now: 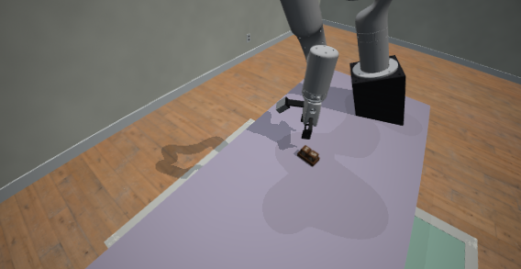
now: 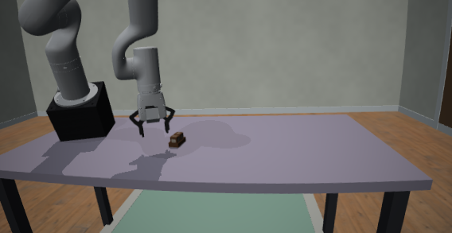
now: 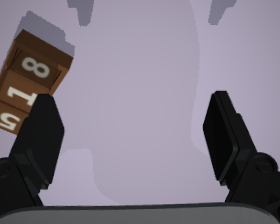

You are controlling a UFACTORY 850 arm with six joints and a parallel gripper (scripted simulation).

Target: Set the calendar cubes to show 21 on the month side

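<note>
Now: the brown cube 70 mm ahead of my hand, 30 mm to the left of it and 50 mm below it. Also, from my hand: digit cube (80 mm ahead, 60 mm to the left, 50 mm below); then brown tray (70 mm ahead, 50 mm to the left, 60 mm below).
</note>
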